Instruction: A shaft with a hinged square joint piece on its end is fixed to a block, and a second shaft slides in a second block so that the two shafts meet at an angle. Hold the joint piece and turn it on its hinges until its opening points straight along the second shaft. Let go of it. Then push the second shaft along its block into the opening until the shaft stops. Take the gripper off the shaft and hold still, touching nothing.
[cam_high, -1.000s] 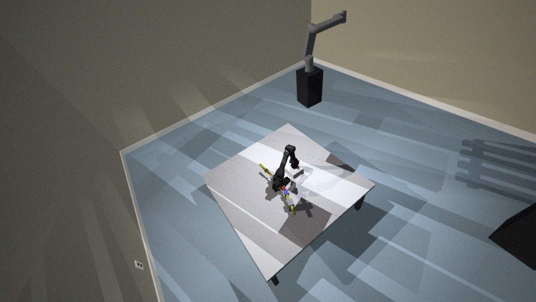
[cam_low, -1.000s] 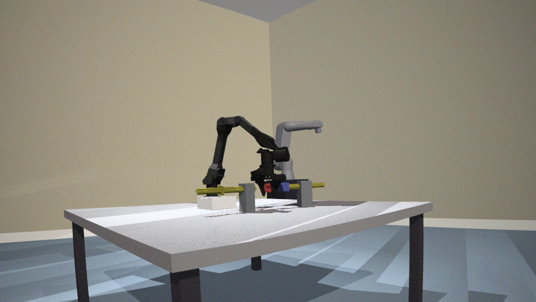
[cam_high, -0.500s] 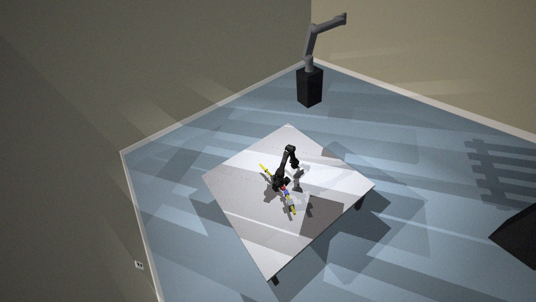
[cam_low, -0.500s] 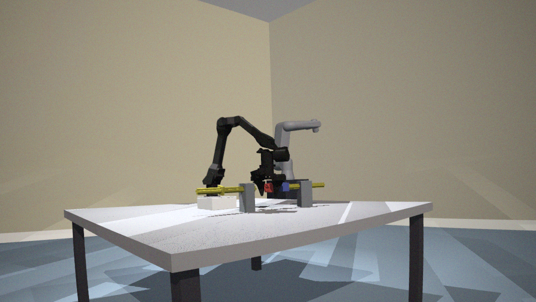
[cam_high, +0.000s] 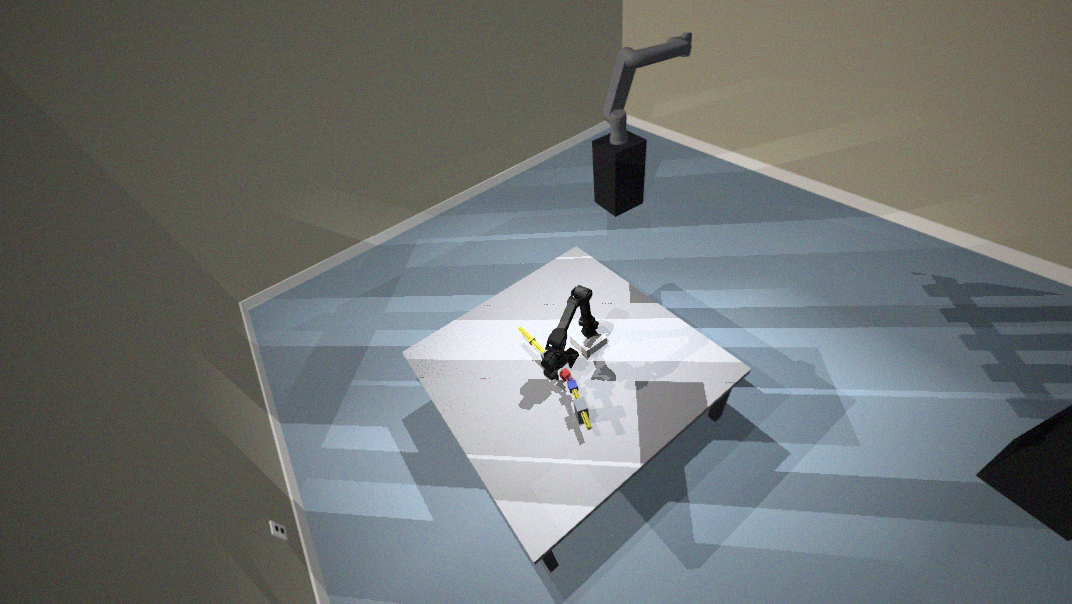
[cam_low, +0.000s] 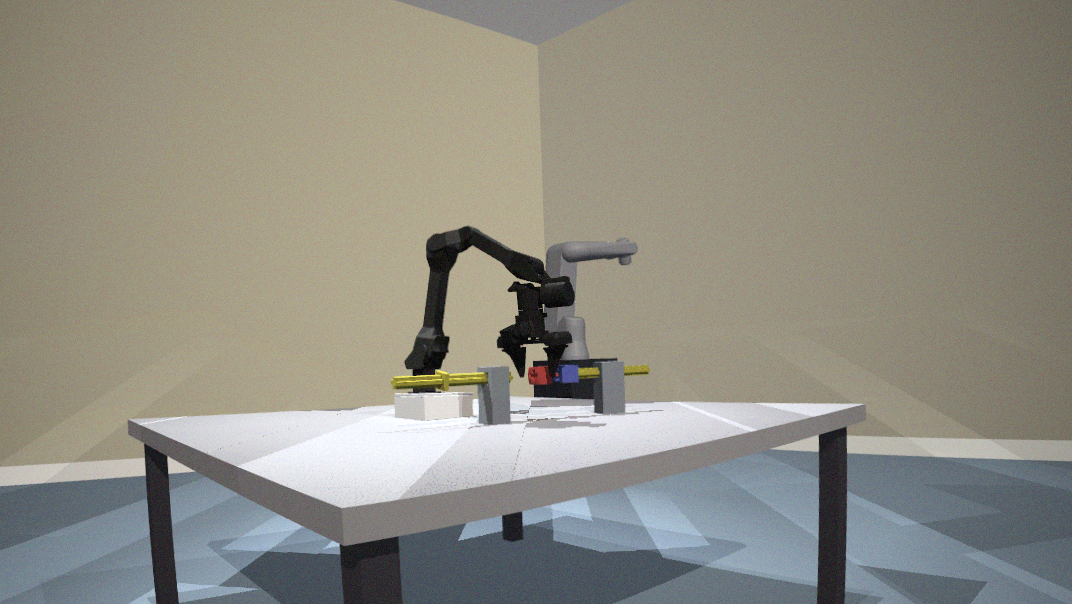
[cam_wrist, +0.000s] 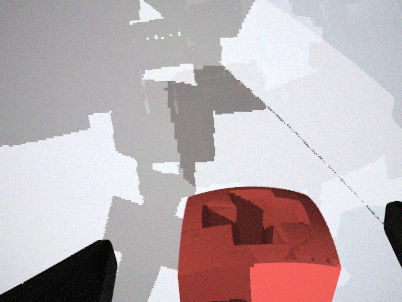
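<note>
Right now the red square joint piece is 20 mm to the left of my gripper tip.
</note>
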